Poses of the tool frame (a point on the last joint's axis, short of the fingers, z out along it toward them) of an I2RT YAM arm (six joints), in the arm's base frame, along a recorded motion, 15 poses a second.
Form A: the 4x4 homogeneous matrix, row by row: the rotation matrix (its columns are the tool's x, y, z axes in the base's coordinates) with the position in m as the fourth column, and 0 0 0 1 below. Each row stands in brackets.
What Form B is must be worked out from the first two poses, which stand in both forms.
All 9 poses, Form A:
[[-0.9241, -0.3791, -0.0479, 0.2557], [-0.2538, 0.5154, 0.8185, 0.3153], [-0.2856, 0.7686, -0.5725, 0.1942], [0, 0, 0, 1]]
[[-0.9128, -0.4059, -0.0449, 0.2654], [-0.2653, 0.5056, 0.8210, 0.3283], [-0.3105, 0.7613, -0.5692, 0.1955], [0, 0, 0, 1]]
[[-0.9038, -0.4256, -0.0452, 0.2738], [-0.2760, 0.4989, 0.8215, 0.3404], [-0.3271, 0.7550, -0.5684, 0.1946], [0, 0, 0, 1]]
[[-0.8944, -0.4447, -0.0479, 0.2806], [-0.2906, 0.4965, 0.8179, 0.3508], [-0.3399, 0.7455, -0.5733, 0.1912], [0, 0, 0, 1]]
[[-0.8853, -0.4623, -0.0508, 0.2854], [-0.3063, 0.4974, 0.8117, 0.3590], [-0.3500, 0.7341, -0.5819, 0.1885], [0, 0, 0, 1]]
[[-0.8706, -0.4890, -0.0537, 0.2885], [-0.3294, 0.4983, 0.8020, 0.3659], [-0.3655, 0.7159, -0.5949, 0.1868], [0, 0, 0, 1]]
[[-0.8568, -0.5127, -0.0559, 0.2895], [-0.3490, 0.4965, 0.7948, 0.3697], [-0.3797, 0.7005, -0.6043, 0.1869], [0, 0, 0, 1]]
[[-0.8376, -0.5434, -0.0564, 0.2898], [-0.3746, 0.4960, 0.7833, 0.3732], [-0.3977, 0.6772, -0.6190, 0.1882], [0, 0, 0, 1]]
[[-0.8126, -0.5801, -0.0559, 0.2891], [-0.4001, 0.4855, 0.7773, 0.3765], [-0.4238, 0.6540, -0.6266, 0.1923], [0, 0, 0, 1]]
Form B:
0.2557, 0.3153, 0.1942; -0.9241, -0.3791, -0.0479; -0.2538, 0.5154, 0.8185; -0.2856, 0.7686, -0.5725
0.2654, 0.3283, 0.1955; -0.9128, -0.4059, -0.0449; -0.2653, 0.5056, 0.8210; -0.3105, 0.7613, -0.5692
0.2738, 0.3404, 0.1946; -0.9038, -0.4256, -0.0452; -0.2760, 0.4989, 0.8215; -0.3271, 0.7550, -0.5684
0.2806, 0.3508, 0.1912; -0.8944, -0.4447, -0.0479; -0.2906, 0.4965, 0.8179; -0.3399, 0.7455, -0.5733
0.2854, 0.3590, 0.1885; -0.8853, -0.4623, -0.0508; -0.3063, 0.4974, 0.8117; -0.3500, 0.7341, -0.5819
0.2885, 0.3659, 0.1868; -0.8706, -0.4890, -0.0537; -0.3294, 0.4983, 0.8020; -0.3655, 0.7159, -0.5949
0.2895, 0.3697, 0.1869; -0.8568, -0.5127, -0.0559; -0.3490, 0.4965, 0.7948; -0.3797, 0.7005, -0.6043
0.2898, 0.3732, 0.1882; -0.8376, -0.5434, -0.0564; -0.3746, 0.4960, 0.7833; -0.3977, 0.6772, -0.6190
0.2891, 0.3765, 0.1923; -0.8126, -0.5801, -0.0559; -0.4001, 0.4855, 0.7773; -0.4238, 0.6540, -0.6266

